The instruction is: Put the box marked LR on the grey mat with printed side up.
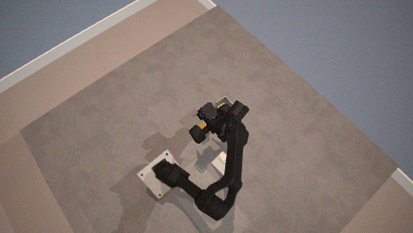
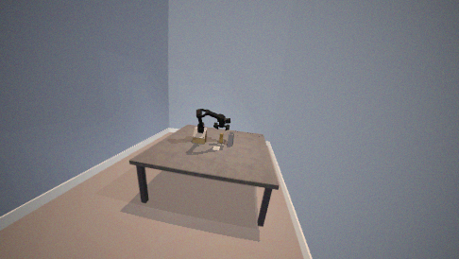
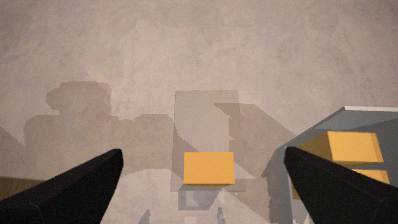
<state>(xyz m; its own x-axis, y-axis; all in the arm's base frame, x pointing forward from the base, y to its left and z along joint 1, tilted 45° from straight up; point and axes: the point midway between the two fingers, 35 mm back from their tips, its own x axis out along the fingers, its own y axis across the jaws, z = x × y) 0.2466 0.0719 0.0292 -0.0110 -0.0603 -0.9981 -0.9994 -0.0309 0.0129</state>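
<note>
Now: the grey mat 60 mm to the left of my gripper tip and 170 mm below it.
</note>
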